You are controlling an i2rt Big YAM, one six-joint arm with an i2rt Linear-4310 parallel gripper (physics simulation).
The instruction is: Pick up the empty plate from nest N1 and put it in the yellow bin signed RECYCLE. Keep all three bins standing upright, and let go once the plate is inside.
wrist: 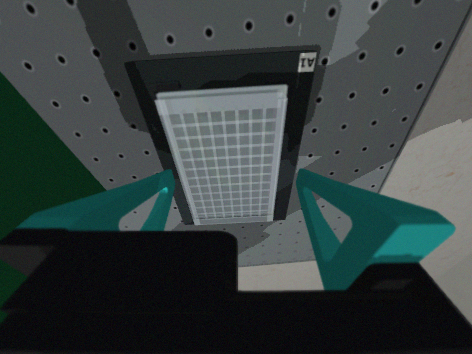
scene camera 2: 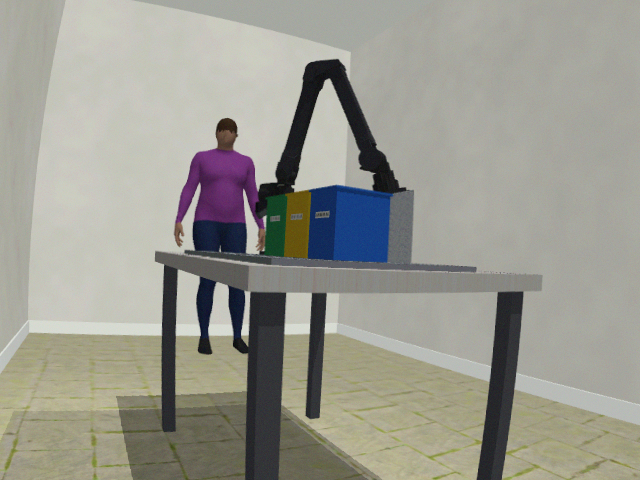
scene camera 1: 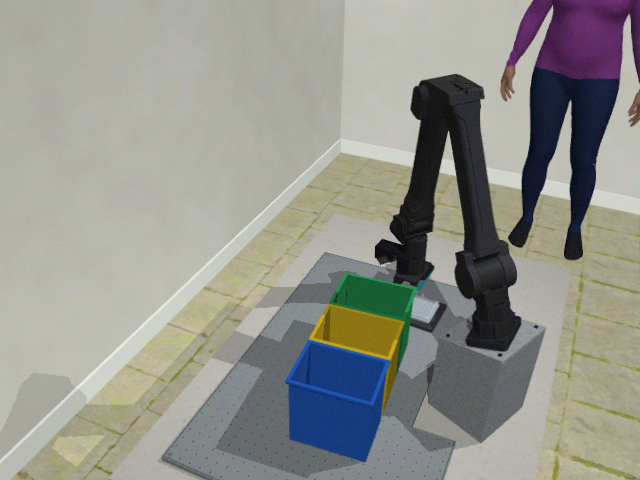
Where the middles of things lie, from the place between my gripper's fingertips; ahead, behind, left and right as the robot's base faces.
Labels:
The dark nest (wrist: 237,70) lies 1 cm behind my hand, 1 cm to the left of it and 3 cm below it. From my hand the other things lie so: yellow bin (scene camera 1: 379,336): 34 cm to the left, 5 cm above; green bin (scene camera 1: 361,293): 2 cm ahead, 21 cm to the left, 5 cm above; blue bin (scene camera 1: 336,395): 3 cm behind, 47 cm to the left, 5 cm above.

